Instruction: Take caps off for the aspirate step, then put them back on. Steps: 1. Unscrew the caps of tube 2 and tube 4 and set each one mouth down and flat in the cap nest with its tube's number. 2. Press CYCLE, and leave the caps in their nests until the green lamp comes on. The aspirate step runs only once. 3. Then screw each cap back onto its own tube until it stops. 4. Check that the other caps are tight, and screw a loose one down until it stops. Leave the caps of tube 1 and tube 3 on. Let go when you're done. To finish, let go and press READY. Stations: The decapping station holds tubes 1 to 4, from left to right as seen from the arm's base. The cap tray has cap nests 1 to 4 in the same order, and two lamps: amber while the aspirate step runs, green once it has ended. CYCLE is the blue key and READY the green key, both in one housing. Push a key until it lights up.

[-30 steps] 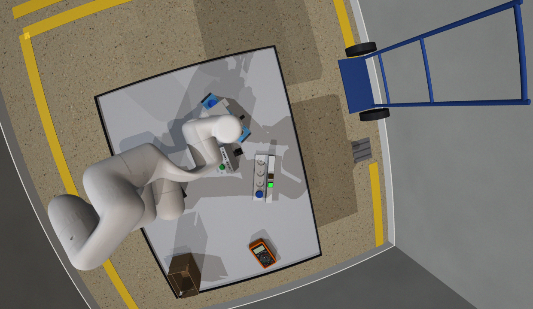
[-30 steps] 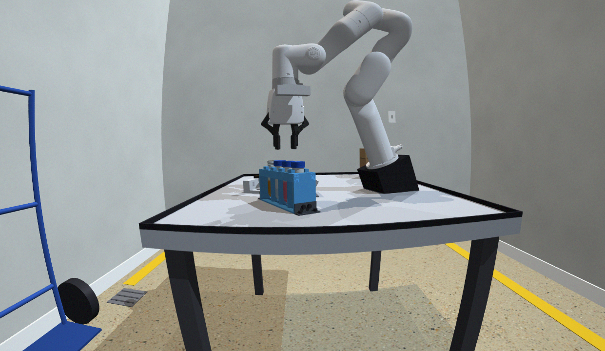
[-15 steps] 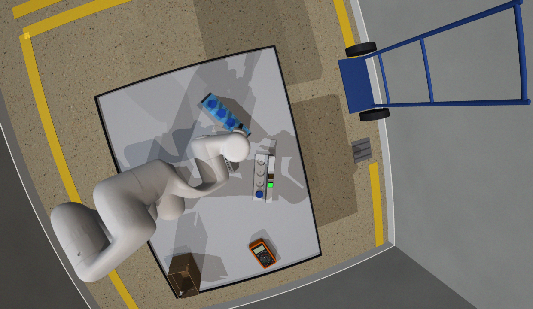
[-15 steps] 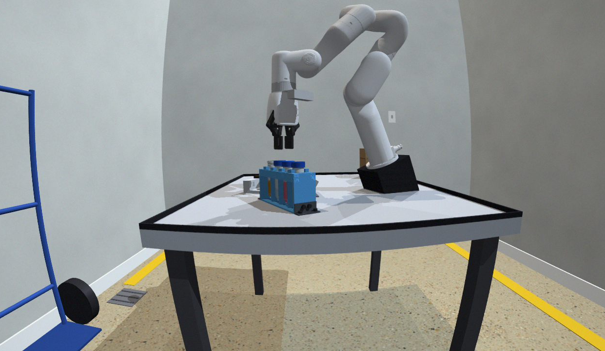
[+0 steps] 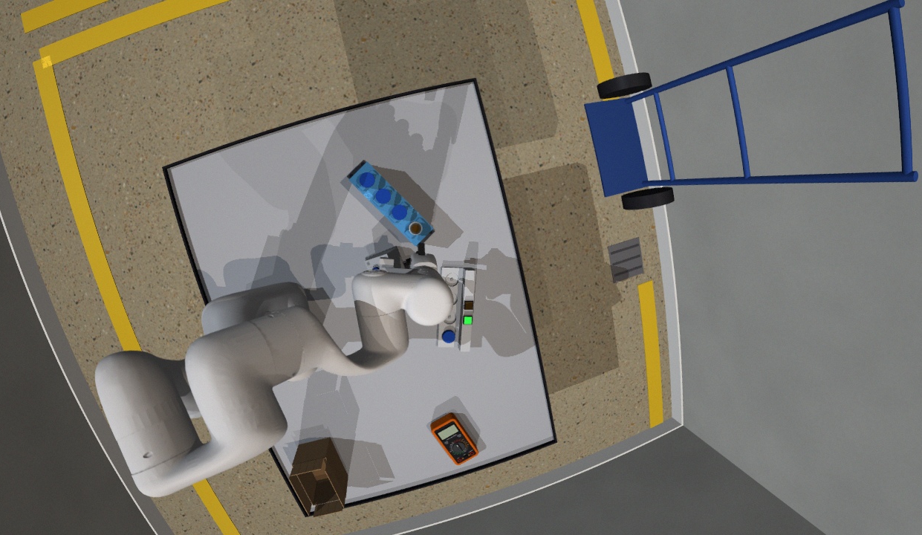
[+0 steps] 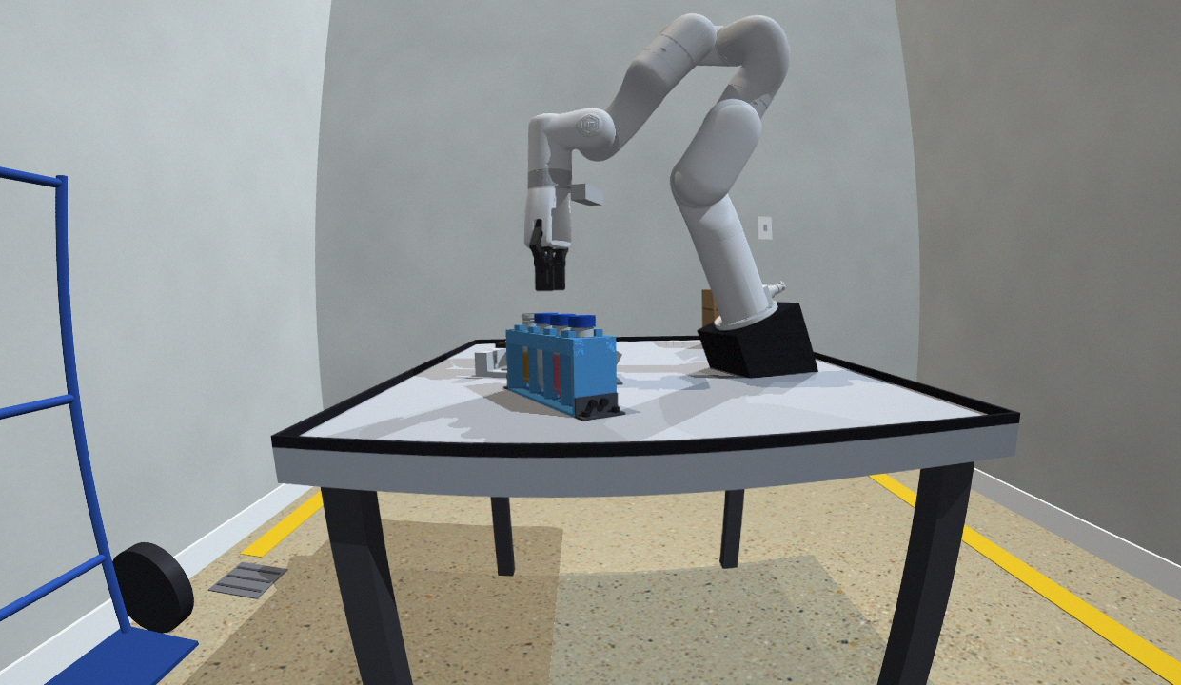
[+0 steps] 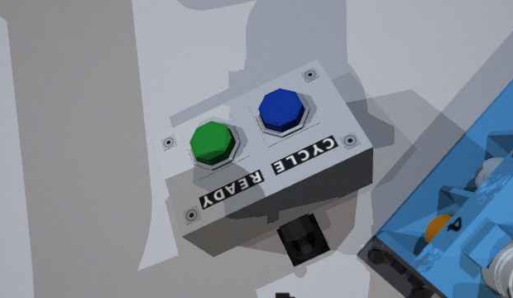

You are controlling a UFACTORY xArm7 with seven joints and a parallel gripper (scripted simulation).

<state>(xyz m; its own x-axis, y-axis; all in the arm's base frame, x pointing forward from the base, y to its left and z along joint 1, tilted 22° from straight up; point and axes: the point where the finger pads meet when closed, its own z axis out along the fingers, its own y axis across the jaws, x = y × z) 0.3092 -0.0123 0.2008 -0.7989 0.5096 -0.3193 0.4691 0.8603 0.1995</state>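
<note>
Right now my hand is 80 mm to the right of the threaded tube neck, 60 mm above it and 40 mm short of it. Also, from my hand: key housing (120 mm below, 70 mm behind); blue cycle key (110 mm below, 90 mm behind, 30 mm to the left); green ready key (110 mm below, 90 mm behind, 20 mm to the right).
</note>
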